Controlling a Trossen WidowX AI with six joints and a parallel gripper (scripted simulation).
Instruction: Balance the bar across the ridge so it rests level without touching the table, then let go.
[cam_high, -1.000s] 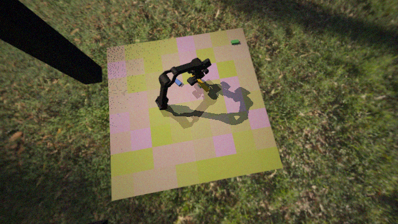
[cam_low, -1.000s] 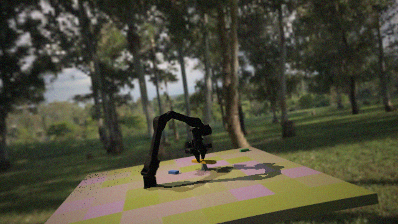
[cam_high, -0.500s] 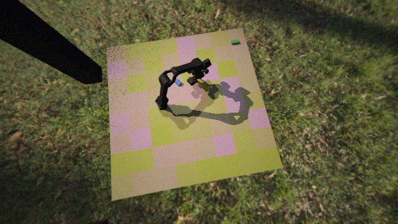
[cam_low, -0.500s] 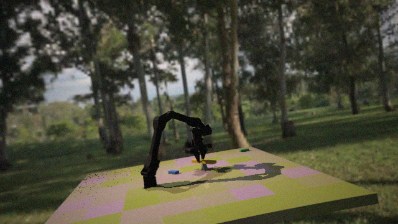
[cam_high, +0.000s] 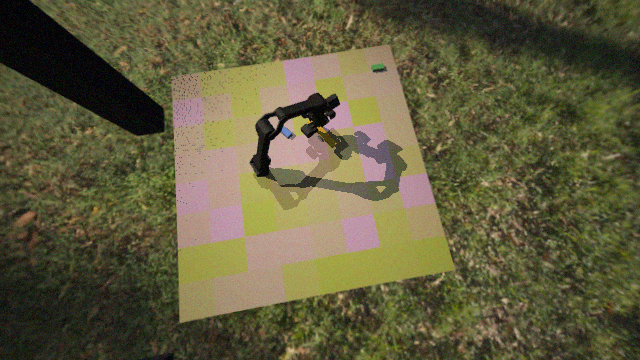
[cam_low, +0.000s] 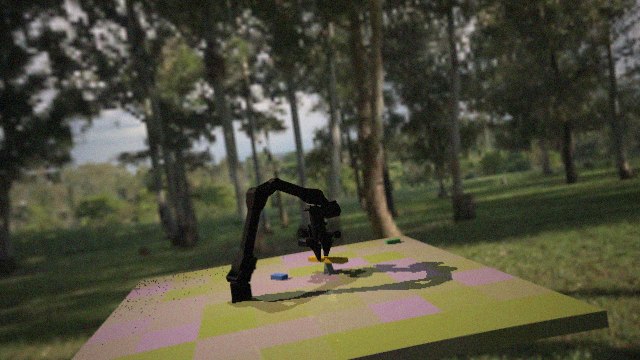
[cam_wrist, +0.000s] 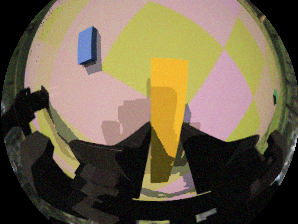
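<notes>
The yellow bar is 2 cm to the right of my gripper tip and 1 cm ahead of it. The rest, counted from my gripper tip: small blue block: 18 cm behind, 4 cm to the left, 4 cm below; then small green block: 41 cm ahead, 34 cm to the left, 4 cm below.
</notes>
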